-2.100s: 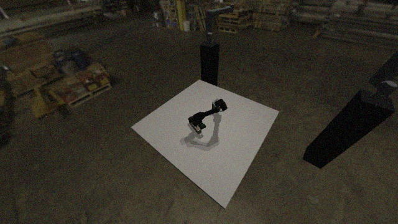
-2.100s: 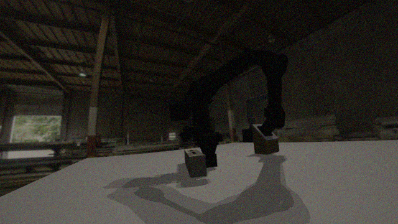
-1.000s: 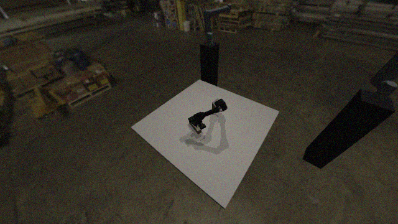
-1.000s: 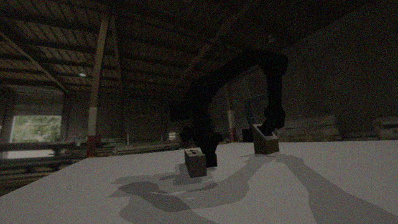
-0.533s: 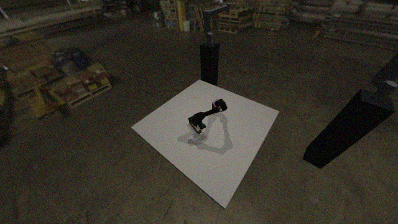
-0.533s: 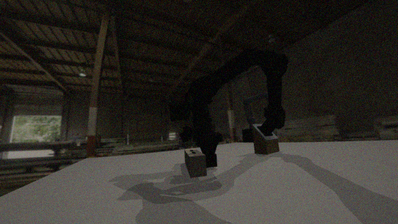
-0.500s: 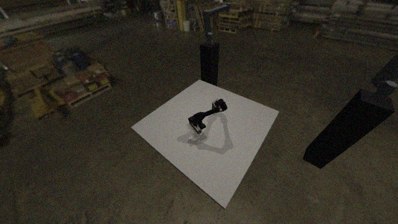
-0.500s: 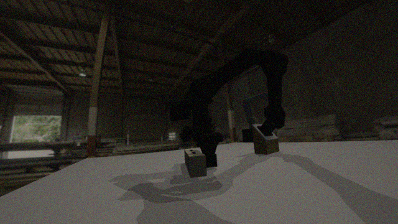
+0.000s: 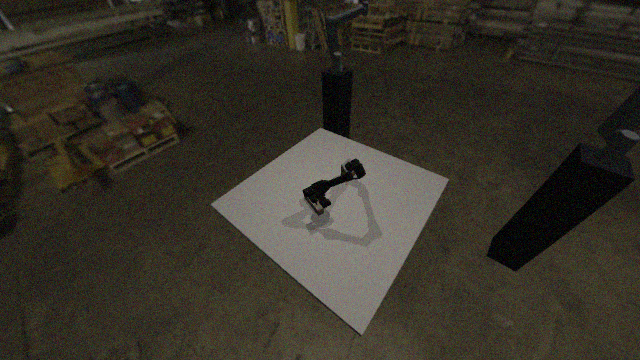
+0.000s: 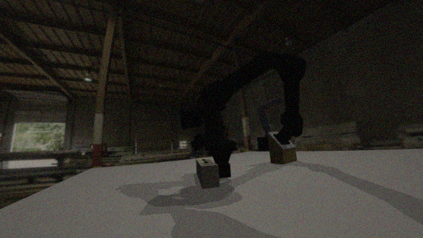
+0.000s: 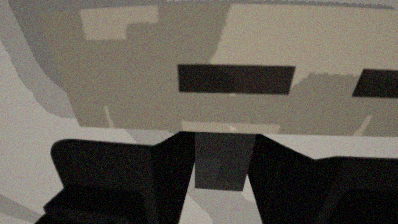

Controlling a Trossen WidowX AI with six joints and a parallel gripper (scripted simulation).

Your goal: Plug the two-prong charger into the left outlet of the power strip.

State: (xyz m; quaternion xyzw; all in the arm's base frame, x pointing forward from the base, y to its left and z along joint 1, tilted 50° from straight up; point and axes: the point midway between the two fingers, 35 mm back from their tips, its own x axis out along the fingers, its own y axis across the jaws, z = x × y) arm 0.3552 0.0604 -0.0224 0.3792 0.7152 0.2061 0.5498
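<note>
My gripper tip is now 20 mm short of the box-shaped charger, 10 mm to the left of it and 10 mm below it.
</note>
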